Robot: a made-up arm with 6 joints.
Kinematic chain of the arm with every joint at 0, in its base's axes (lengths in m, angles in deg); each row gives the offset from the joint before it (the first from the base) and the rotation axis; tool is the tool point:
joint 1: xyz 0 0 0.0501 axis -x
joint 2: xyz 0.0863 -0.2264 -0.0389 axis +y
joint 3: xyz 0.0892 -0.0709 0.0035 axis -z
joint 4: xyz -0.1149 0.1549 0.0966 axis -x
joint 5: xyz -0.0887 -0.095 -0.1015 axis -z
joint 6: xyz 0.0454 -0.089 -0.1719 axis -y
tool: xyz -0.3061 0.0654 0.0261
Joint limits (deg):
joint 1: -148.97..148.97
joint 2: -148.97..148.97
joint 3: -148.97..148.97
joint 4: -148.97..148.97
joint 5: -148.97..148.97
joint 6: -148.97..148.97
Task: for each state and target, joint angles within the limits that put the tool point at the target. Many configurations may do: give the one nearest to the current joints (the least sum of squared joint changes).
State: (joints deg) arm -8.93 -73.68 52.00 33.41 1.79 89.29
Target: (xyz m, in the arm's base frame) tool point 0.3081 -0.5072 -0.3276
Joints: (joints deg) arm -16.06 -81.22 7.38 42.33 3.74 87.89
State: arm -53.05 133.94 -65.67 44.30 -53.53 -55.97
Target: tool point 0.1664 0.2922 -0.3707
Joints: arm -103.01 148.97 -71.17 20.82 -74.96 -66.31
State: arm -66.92 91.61 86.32 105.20 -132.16 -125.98
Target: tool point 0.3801 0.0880 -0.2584
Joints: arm -46.30 58.65 112.36 102.76 -132.58 -87.73
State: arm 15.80 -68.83 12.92 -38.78 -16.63 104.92
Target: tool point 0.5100 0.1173 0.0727
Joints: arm 12.46 -79.24 16.20 -34.45 -16.64 117.12
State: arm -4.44 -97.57 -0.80 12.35 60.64 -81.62
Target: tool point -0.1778 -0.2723 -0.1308
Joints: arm -11.73 -89.03 -1.71 40.62 67.88 -101.05
